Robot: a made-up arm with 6 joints. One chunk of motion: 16 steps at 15 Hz.
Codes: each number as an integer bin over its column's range. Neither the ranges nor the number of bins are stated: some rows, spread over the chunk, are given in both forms.
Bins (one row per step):
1: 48 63 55 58 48 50
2: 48 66 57 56 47 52
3: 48 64 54 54 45 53
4: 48 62 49 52 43 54
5: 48 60 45 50 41 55
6: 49 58 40 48 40 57
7: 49 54 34 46 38 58
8: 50 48 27 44 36 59
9: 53 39 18 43 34 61
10: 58 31 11 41 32 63
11: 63 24 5 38 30 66
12: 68 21 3 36 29 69
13: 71 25 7 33 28 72
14: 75 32 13 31 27 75
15: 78 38 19 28 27 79
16: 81 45 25 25 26 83
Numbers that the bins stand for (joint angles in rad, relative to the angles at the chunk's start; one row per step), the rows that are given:
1: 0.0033 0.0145 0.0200 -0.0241 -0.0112 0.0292
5: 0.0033 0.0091 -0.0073 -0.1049 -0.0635 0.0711
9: 0.0089 -0.0291 -0.0809 -0.1757 -0.1159 0.1214
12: 0.0256 -0.0618 -0.1218 -0.2464 -0.1532 0.1885
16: 0.0400 -0.0182 -0.0618 -0.3575 -0.1757 0.3059
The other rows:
2: 0.0033 0.0200 0.0255 -0.0443 -0.0187 0.0460
3: 0.0033 0.0164 0.0173 -0.0645 -0.0336 0.0543
4: 0.0033 0.0127 0.0036 -0.0847 -0.0486 0.0627
6: 0.0044 0.0055 -0.0209 -0.1252 -0.0710 0.0879
7: 0.0044 -0.0018 -0.0373 -0.1454 -0.0860 0.0963
8: 0.0056 -0.0127 -0.0564 -0.1656 -0.1009 0.1046
10: 0.0144 -0.0436 -0.1000 -0.1959 -0.1308 0.1382
11: 0.0200 -0.0564 -0.1164 -0.2262 -0.1458 0.1633
13: 0.0289 -0.0545 -0.1109 -0.2767 -0.1607 0.2136
14: 0.0333 -0.0418 -0.0945 -0.2969 -0.1682 0.2388
15: 0.0367 -0.0309 -0.0782 -0.3272 -0.1682 0.2723

